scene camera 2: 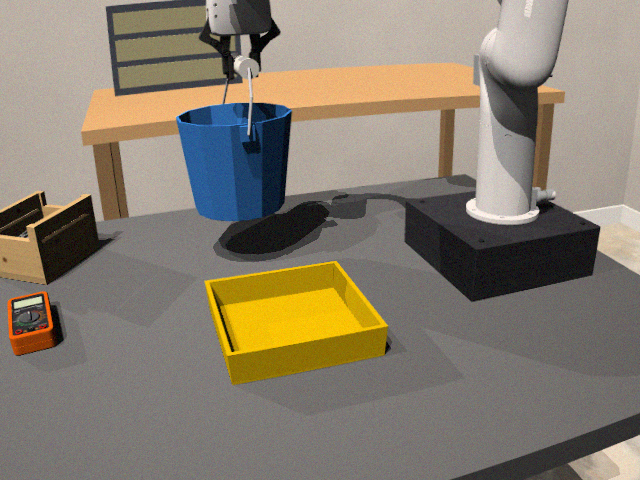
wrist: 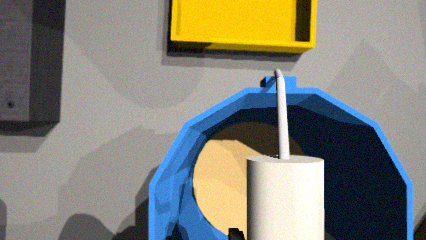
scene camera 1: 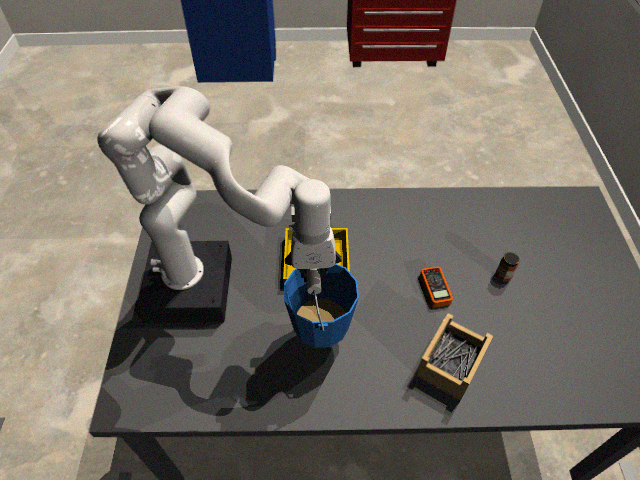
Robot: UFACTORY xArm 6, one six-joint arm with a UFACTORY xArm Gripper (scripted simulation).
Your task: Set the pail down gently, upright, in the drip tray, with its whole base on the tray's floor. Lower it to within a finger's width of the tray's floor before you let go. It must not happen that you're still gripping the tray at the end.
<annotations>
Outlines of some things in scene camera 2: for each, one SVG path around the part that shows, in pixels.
My gripper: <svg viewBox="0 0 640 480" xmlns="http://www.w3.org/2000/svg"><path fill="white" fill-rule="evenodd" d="M206 0L206 23L199 35L199 40L211 45L222 54L223 74L229 80L234 79L230 40L231 36L249 35L251 43L249 58L258 62L260 72L260 53L271 40L281 33L271 17L270 0Z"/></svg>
A yellow drip tray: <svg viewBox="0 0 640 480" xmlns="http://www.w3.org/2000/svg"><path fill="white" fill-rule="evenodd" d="M388 326L337 261L205 281L208 292L207 297L209 295L210 312L232 385L385 355Z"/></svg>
A blue pail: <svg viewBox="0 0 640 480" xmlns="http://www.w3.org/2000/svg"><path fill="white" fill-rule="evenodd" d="M238 53L231 54L233 56L234 73L248 80L250 103L225 104L230 81L227 79L222 104L188 110L176 116L196 209L199 215L218 221L246 221L262 218L279 211L285 202L292 110L284 105L253 103L252 79L258 75L259 65L254 59Z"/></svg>
</annotations>
